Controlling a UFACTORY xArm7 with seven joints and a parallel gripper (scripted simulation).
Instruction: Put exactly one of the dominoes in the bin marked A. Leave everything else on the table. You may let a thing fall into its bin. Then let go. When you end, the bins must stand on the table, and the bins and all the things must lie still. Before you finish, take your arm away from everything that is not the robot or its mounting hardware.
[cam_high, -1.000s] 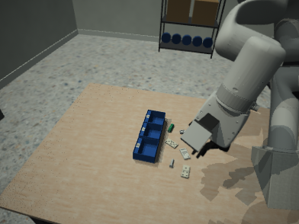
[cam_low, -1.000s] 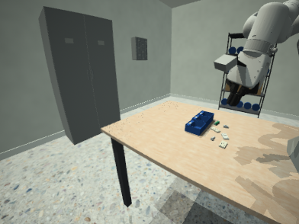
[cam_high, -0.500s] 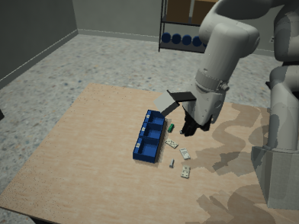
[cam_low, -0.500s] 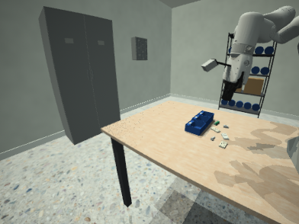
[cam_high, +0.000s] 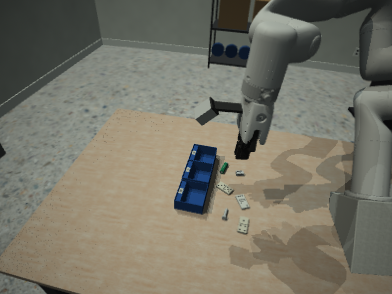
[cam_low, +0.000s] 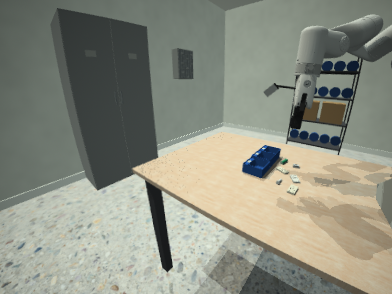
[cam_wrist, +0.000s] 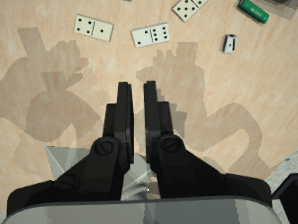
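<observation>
Right now my hand is 100 mm short of the blue bin, 100 mm to the left of it and 200 mm above it. From my hand the other things lie so: grey bolt (20 mm ahead, 40 mm to the left, 220 mm below); then green battery (10 mm ahead, 160 mm to the right, 220 mm below); then white domino (30 mm behind, 70 mm to the left, 220 mm below).
</observation>
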